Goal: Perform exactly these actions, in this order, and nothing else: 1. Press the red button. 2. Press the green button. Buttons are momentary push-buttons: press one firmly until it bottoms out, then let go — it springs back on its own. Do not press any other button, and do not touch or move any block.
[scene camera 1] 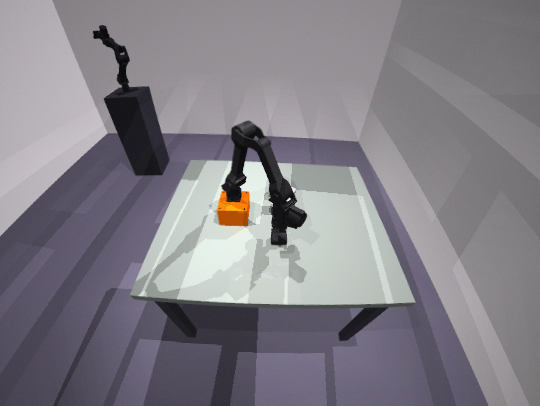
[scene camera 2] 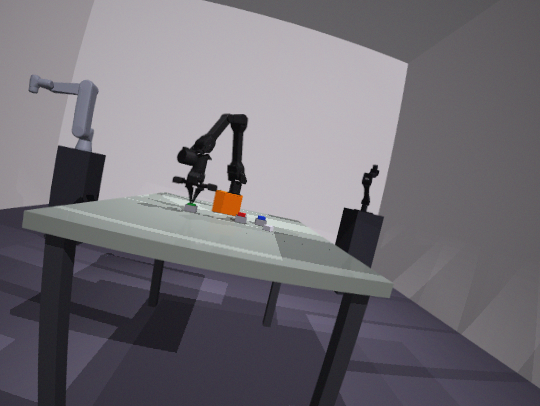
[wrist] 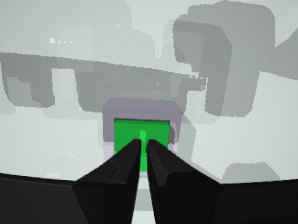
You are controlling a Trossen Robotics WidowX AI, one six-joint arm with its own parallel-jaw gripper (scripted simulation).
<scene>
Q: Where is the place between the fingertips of my gripper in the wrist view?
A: At 144,146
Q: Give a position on a green button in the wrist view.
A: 125,131
</scene>
